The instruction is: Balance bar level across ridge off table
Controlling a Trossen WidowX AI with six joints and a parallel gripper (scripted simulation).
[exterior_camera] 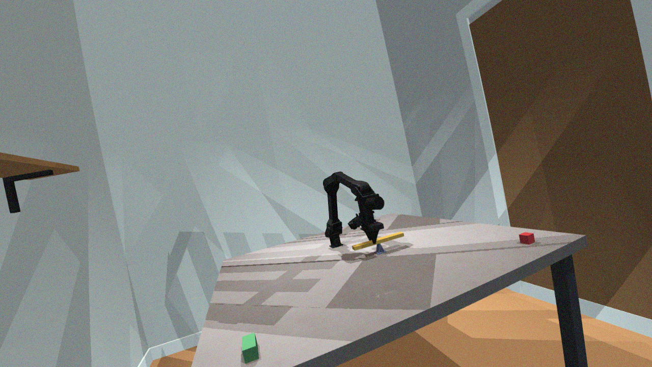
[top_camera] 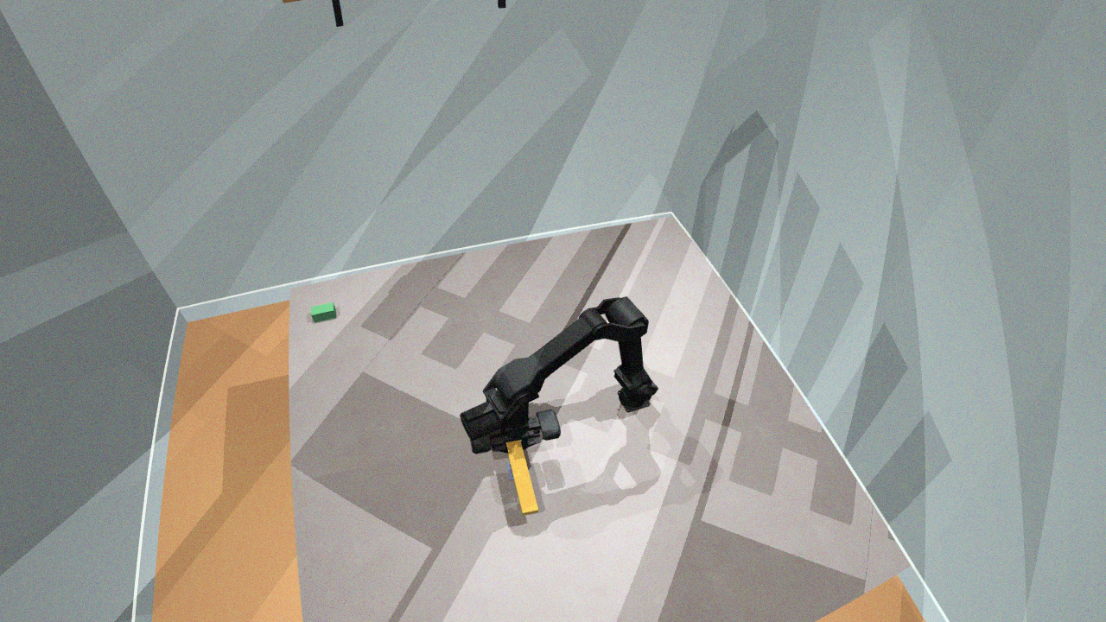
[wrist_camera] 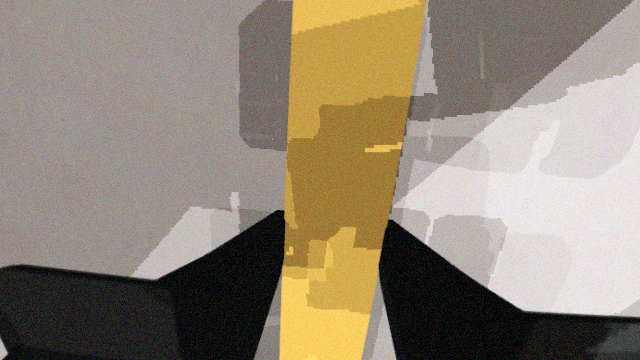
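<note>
Right now my gripper tip is 3 cm to the right of the yellow bar. Round my gripper tip: red cube 41 cm ahead, 43 cm to the left, 4 cm below; green block 41 cm ahead, 57 cm to the right, 4 cm below.
</note>
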